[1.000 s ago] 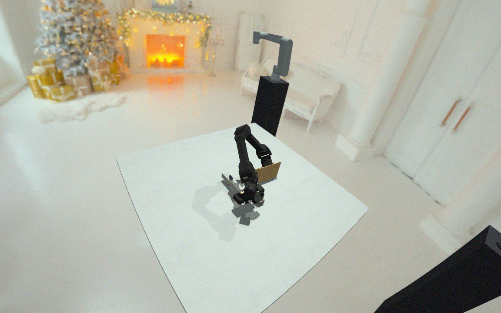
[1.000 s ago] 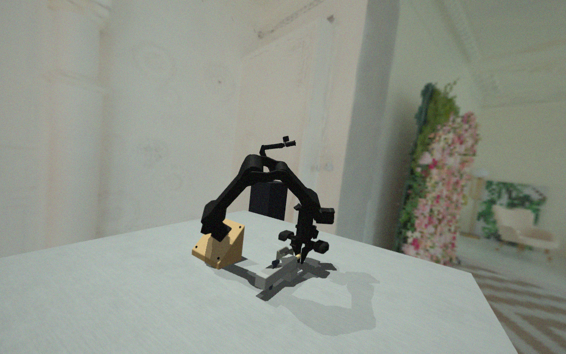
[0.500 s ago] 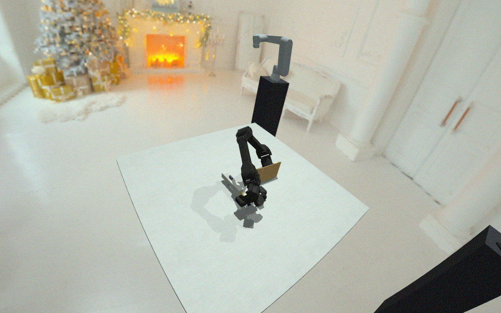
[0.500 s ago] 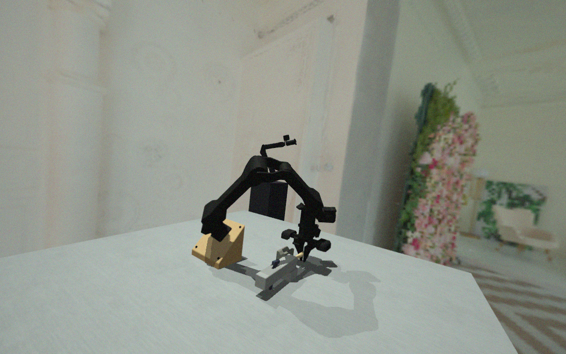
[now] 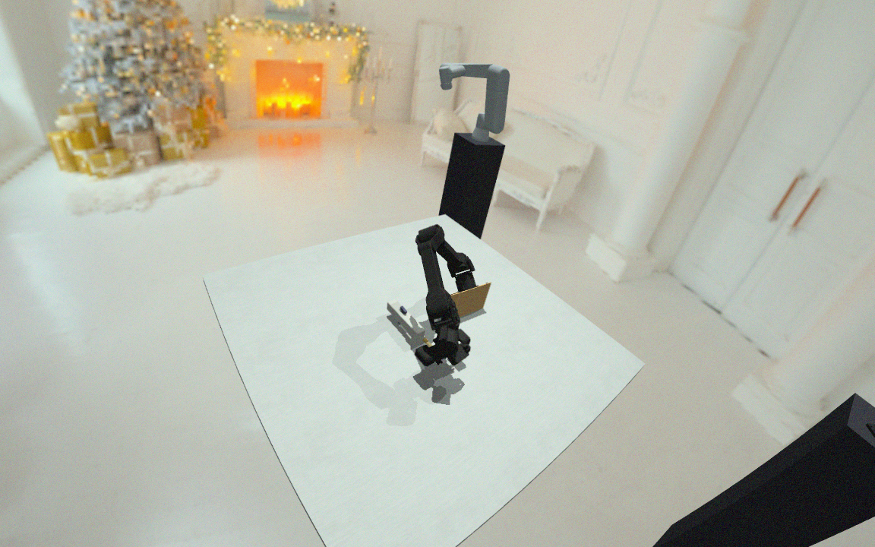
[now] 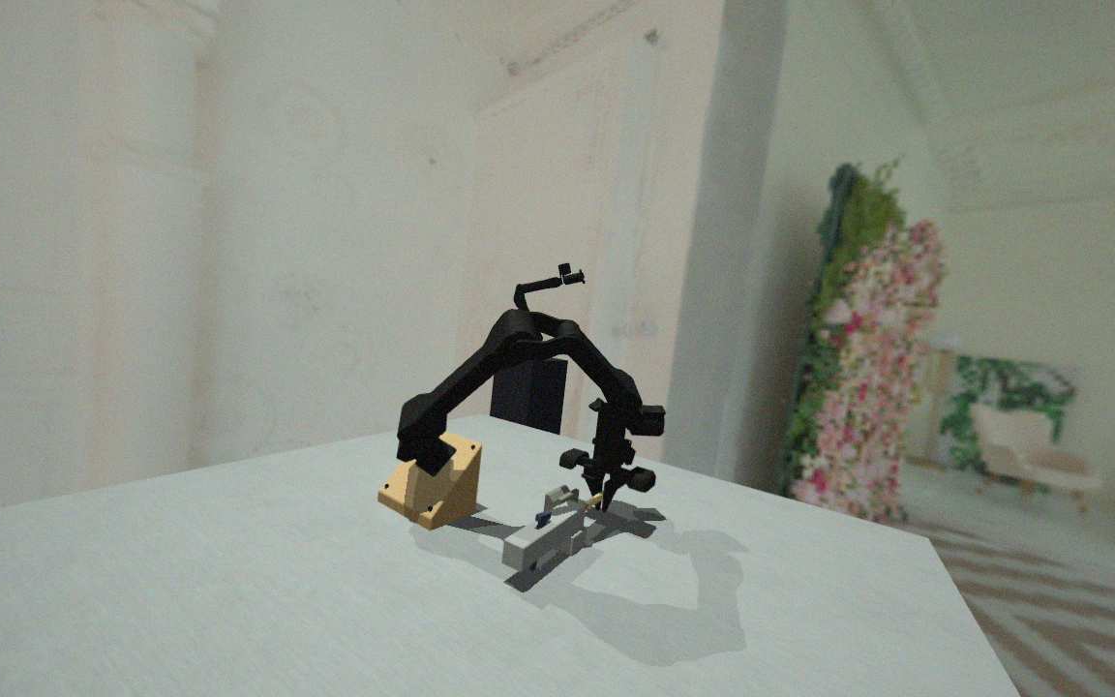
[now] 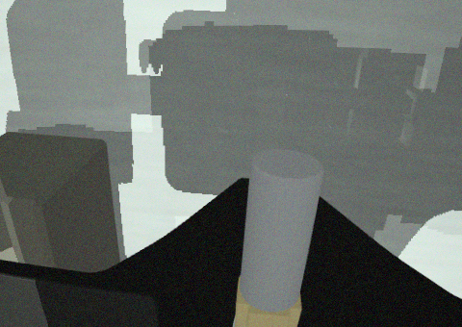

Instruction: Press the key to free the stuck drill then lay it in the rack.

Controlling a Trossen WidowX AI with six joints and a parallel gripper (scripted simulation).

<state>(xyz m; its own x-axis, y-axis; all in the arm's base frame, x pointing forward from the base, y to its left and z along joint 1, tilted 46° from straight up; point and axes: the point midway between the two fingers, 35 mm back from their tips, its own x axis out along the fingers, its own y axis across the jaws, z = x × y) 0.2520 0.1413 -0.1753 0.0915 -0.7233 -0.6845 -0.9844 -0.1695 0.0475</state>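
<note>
My gripper tip is now 4 cm to the left of the drill, 3 cm below it and 1 cm short of it. Also, from my gripper tip: dark blue key: 22 cm to the right, 3 cm ahead, 3 cm above; then grey grooved rack: 7 cm behind, 4 cm to the right; then grey housing: 19 cm to the right, 3 cm ahead, 2 cm above.
</note>
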